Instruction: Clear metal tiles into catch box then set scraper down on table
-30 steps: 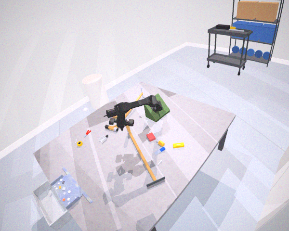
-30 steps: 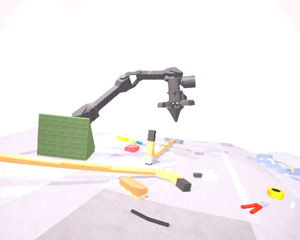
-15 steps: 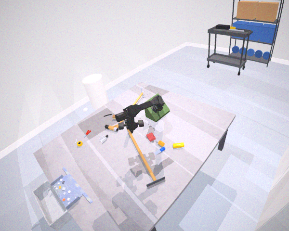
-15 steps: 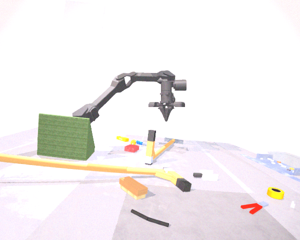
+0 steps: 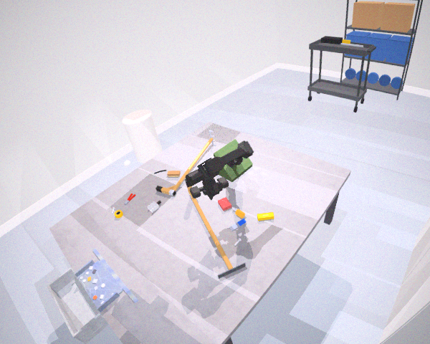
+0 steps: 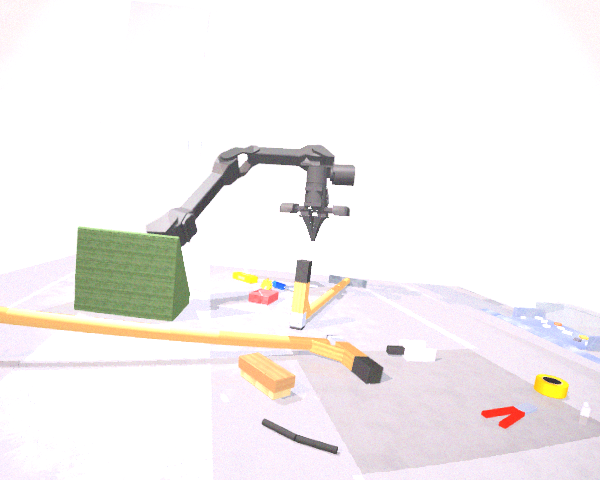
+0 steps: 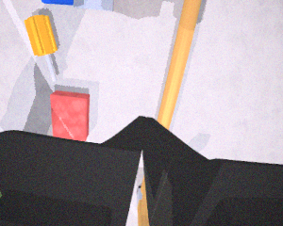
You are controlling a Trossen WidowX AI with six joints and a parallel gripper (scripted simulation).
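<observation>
Right now my gripper tip is 11 cm above the long scraper and 7 cm short of it. Round my gripper tip: blue piece: 16 cm below, 13 cm to the left, 4 cm behind; wooden block: 50 cm to the right, 18 cm behind, 15 cm below; red block: 16 cm below, 12 cm behind, 2 cm to the right.
</observation>
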